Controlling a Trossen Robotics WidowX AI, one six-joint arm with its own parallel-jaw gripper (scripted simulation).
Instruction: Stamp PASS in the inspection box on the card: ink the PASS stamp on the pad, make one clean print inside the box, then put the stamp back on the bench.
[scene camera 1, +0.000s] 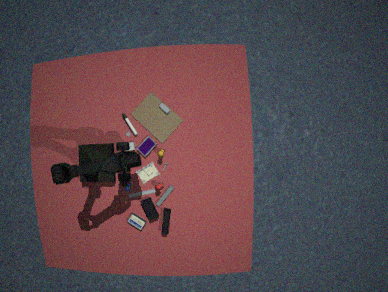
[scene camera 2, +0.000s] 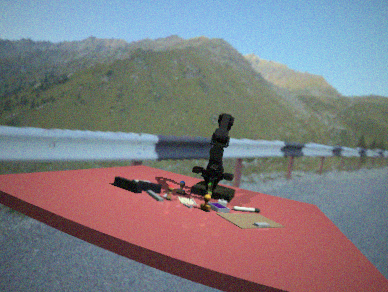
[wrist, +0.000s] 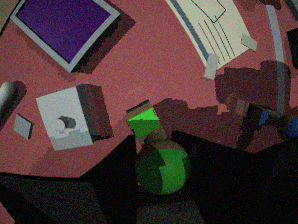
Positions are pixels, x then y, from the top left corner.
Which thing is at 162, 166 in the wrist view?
A green-knobbed PASS stamp.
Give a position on a tan clipboard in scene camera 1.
152, 113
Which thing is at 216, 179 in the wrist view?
My gripper.
